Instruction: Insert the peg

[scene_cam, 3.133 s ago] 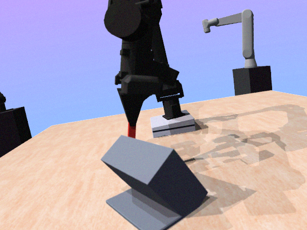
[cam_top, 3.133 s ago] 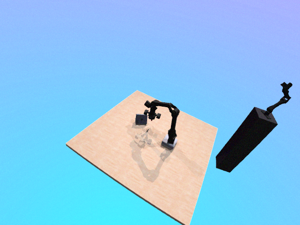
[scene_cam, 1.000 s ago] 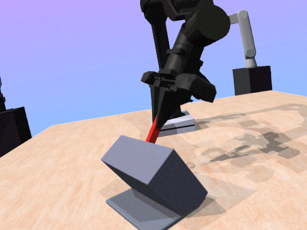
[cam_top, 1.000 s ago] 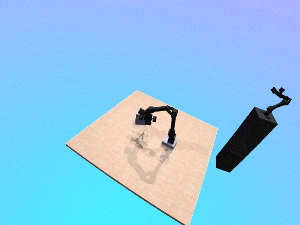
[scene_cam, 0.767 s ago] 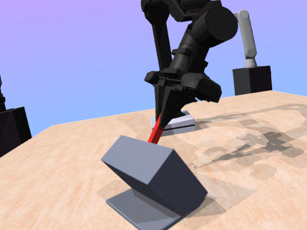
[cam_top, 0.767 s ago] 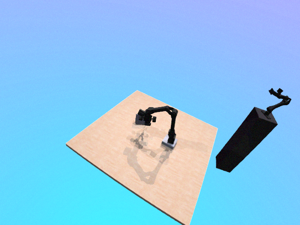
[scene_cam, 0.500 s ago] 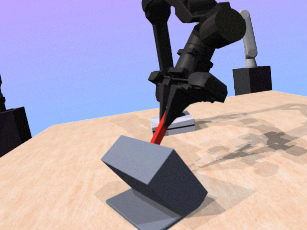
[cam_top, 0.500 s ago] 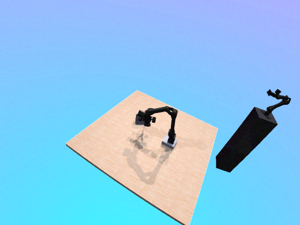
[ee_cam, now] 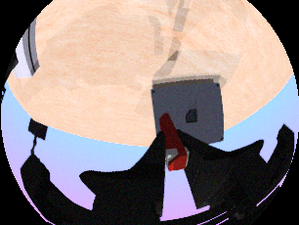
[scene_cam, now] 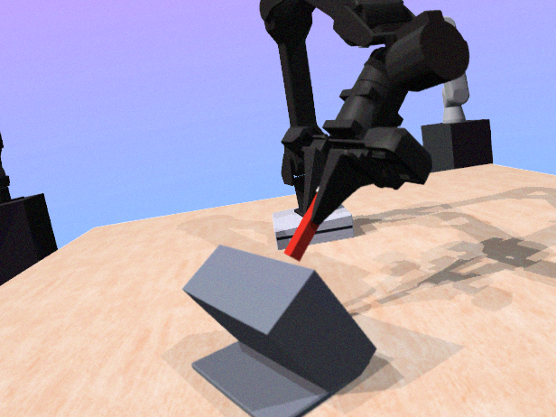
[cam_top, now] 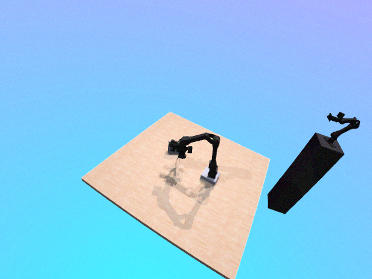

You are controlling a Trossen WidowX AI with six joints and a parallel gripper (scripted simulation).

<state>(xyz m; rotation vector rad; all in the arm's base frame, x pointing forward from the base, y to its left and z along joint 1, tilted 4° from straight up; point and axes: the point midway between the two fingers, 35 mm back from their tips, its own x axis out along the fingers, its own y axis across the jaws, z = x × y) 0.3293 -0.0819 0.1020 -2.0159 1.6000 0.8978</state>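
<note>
Now: gripper tip 70 mm short of the grey sloped panel, 60 mm to the left of it and 60 mm above it. From my gripper tip the other things lie so: red peg 10 mm to the left, 10 mm above.
</note>
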